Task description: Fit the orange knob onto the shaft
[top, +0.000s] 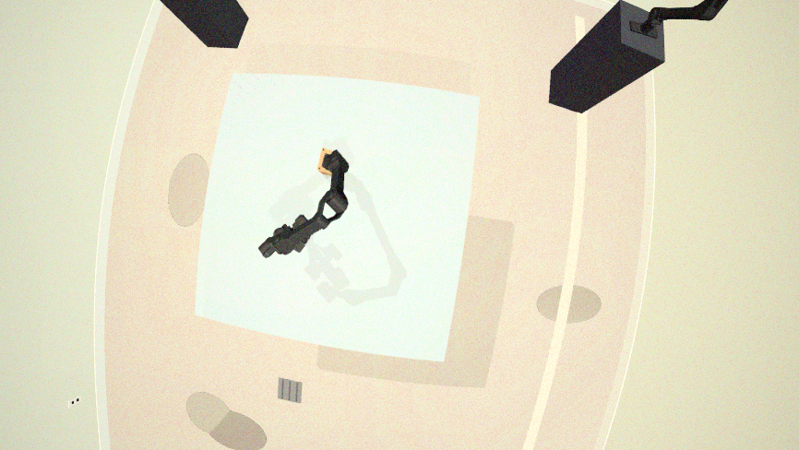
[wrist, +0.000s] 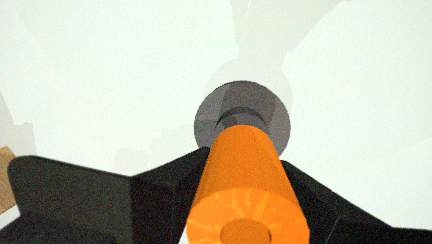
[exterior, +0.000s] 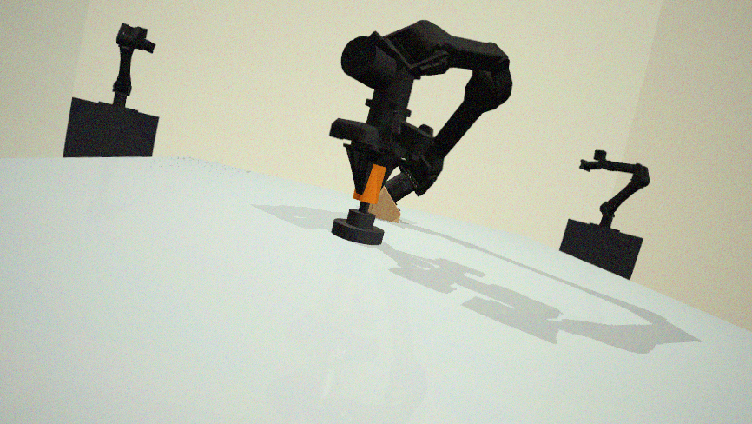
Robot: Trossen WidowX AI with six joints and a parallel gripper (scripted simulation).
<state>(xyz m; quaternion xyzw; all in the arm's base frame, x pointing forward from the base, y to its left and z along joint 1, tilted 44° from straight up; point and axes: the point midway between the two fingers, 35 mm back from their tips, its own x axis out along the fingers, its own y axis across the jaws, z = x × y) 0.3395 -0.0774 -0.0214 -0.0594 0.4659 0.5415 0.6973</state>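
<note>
Right now the orange knob is 2 cm above my gripper tip. From my gripper tip the other things lie so: dark round pedestal (4 cm below).
</note>
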